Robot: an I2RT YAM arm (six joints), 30 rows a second.
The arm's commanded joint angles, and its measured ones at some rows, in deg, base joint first. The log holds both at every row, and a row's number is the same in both.
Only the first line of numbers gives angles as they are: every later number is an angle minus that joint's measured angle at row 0.
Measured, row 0:
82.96, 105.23, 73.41, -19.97, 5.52, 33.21
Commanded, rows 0 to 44:
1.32, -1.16, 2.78, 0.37, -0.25, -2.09
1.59, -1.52, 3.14, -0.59, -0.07, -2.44
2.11, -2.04, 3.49, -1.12, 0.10, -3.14
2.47, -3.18, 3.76, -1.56, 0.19, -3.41
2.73, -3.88, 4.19, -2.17, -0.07, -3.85
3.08, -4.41, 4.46, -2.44, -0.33, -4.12
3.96, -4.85, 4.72, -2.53, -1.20, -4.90
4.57, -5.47, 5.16, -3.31, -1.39, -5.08
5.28, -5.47, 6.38, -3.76, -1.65, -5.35
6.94, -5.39, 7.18, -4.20, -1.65, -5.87
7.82, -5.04, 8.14, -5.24, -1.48, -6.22
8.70, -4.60, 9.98, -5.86, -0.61, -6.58
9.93, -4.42, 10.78, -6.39, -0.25, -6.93
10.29, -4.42, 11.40, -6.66, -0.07, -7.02
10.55, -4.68, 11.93, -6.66, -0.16, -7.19
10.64, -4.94, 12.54, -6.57, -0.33, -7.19
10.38, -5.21, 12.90, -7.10, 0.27, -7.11
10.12, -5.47, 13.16, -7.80, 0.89, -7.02
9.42, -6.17, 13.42, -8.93, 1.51, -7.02
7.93, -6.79, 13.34, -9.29, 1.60, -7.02
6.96, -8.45, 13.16, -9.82, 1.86, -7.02
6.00, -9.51, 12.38, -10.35, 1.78, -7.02
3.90, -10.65, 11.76, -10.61, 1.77, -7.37
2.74, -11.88, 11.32, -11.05, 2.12, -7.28
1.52, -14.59, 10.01, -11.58, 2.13, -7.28
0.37, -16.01, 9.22, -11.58, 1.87, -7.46
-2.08, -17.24, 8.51, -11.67, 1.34, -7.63
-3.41, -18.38, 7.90, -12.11, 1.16, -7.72
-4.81, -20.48, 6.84, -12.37, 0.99, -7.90
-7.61, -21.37, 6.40, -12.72, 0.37, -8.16
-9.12, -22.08, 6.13, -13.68, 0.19, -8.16
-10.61, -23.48, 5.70, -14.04, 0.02, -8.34
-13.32, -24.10, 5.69, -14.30, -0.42, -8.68
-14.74, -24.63, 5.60, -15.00, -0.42, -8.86
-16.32, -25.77, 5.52, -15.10, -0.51, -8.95
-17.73, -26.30, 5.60, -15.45, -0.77, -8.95
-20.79, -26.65, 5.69, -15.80, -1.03, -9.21
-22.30, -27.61, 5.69, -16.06, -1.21, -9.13
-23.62, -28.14, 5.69, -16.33, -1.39, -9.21
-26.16, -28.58, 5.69, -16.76, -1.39, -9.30
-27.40, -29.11, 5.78, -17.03, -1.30, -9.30
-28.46, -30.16, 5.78, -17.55, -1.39, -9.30
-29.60, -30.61, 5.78, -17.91, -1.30, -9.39
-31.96, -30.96, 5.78, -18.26, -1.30, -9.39
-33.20, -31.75, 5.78, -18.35, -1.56, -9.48
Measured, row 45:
-30.23, -28.02, 5.94, -16.87, -0.88, -8.46
